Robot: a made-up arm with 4 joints. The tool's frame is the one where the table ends. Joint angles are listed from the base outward.
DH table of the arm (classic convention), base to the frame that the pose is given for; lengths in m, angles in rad. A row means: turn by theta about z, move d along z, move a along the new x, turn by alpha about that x. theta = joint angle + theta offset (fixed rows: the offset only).
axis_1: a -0.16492  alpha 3.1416  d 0  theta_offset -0.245
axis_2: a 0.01  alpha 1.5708  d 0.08  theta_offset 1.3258
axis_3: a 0  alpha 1.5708  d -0.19  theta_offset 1.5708
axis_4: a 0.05  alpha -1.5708  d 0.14  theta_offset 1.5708
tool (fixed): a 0  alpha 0  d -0.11  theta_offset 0
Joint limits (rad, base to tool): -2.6..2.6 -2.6..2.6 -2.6..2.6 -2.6..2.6
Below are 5 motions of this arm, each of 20 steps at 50 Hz.
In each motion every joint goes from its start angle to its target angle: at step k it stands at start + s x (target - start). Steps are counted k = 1, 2, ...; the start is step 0. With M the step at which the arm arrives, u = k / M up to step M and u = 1 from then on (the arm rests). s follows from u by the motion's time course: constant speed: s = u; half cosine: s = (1 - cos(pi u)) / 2; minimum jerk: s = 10 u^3 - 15 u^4 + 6 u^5.
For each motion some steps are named. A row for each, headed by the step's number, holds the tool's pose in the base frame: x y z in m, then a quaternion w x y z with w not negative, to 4 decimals.
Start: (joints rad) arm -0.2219 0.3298 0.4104 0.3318
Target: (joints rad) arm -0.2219 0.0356 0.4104 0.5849
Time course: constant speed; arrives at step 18
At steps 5, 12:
5: -0.2852 0.0256 -0.2107 0.9235 0.1487 -0.2366 -0.2629
12: -0.2729 0.0041 -0.2023 0.9246 0.1514 -0.2736 -0.2174

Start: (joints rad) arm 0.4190 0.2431 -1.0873 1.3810
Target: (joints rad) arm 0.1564 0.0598 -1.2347 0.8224
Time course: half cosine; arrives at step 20
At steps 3, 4, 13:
3: -0.2246 -0.0898 0.0558 0.6360 -0.3592 -0.5666 0.3814
4: -0.2243 -0.0893 0.0548 0.6417 -0.3666 -0.5578 0.3777
13: -0.2258 -0.0854 0.0427 0.7137 -0.4731 -0.4160 0.3061

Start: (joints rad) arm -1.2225 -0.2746 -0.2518 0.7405
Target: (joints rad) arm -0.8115 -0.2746 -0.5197 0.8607
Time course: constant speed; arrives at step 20
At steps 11, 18, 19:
11: -0.2125 0.0903 -0.0625 0.8709 -0.3064 -0.2955 -0.2456
18: -0.2194 0.0618 -0.0448 0.8757 -0.3269 -0.3194 -0.1556
19: -0.2200 0.0579 -0.0423 0.8756 -0.3295 -0.3231 -0.1426

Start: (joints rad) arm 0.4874 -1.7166 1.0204 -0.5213
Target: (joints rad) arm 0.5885 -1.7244 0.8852 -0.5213
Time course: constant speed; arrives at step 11
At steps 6, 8, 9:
6: -0.0335 -0.2071 -0.2639 0.2593 -0.0204 0.4962 0.8284
8: -0.0261 -0.2045 -0.2642 0.2559 -0.0310 0.4869 0.8346
9: -0.0224 -0.2031 -0.2644 0.2541 -0.0362 0.4822 0.8376

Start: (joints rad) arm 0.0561 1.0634 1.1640 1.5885
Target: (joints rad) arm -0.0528 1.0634 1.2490 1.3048
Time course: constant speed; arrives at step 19
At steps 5, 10, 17, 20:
5: -0.2890 0.0496 -0.1934 0.3336 0.0712 -0.6959 -0.6320
10: -0.2769 0.0604 -0.1985 0.3431 0.0930 -0.6842 -0.6368
17: -0.2591 0.0757 -0.2050 0.3555 0.1242 -0.6683 -0.6416
20: -0.2540 0.0801 -0.2067 0.3588 0.1333 -0.6638 -0.6425

